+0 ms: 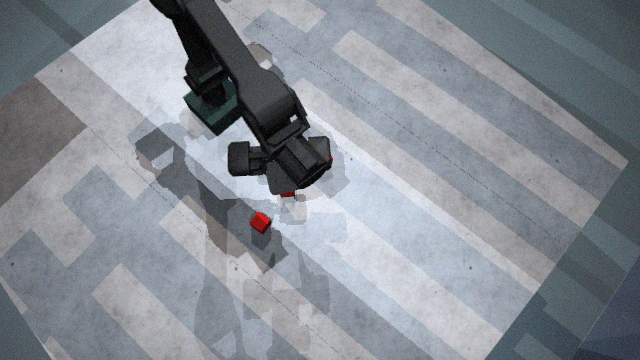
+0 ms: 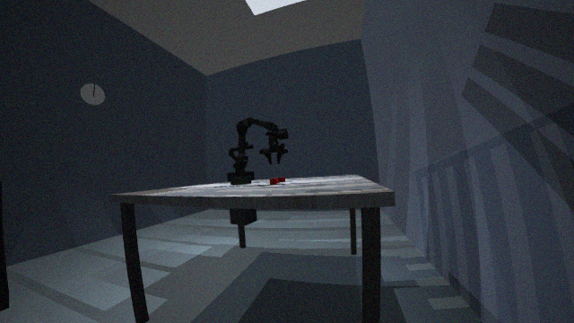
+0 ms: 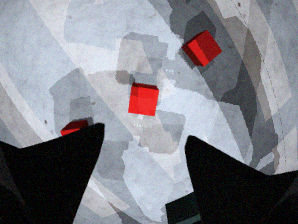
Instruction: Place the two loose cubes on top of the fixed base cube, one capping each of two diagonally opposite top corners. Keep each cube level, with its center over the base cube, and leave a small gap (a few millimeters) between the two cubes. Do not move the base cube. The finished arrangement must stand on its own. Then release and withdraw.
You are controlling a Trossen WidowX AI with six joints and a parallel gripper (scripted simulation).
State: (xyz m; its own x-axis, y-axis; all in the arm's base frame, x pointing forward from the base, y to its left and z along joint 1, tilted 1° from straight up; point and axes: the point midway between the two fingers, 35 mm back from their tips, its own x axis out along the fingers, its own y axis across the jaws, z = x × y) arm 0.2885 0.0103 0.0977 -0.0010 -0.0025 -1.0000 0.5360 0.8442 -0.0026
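My gripper tip is 11 cm above the red cube.
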